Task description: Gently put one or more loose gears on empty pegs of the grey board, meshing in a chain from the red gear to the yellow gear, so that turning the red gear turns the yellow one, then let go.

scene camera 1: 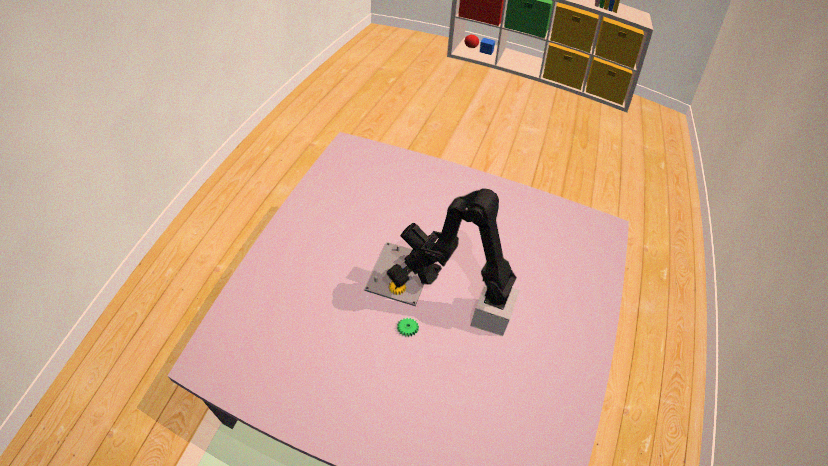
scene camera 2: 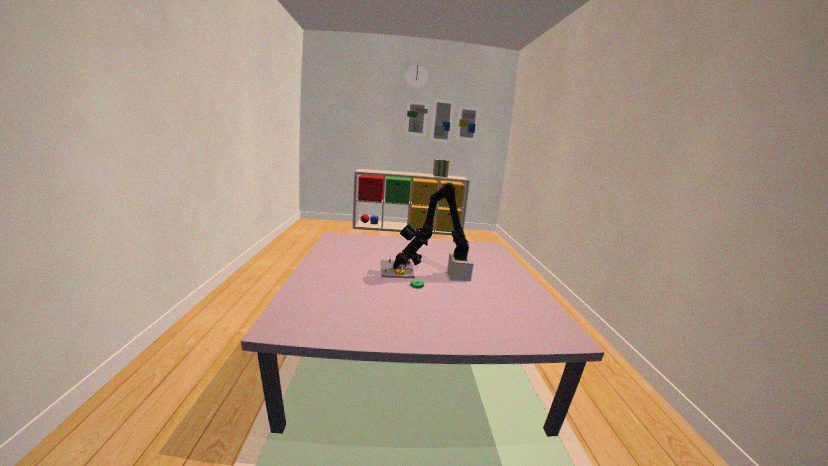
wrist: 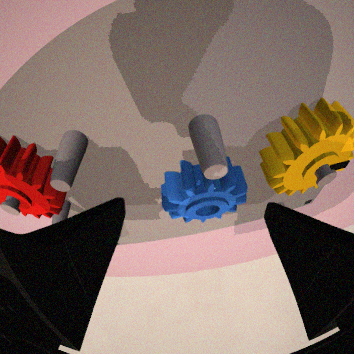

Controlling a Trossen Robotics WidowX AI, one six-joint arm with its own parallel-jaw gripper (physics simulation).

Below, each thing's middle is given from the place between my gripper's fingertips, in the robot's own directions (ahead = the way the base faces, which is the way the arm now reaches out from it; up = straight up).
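The red gear [wrist: 32,173] sits 50 mm behind my hand and 80 mm to the right of it. As for the yellow gear [wrist: 310,140], I find it 60 mm to the left of my hand and 30 mm behind it, while the grey board [scene camera 1: 390,256] is 10 mm below my hand and 10 mm behind it. Then there is the blue gear [wrist: 188,193], 10 mm behind my hand.
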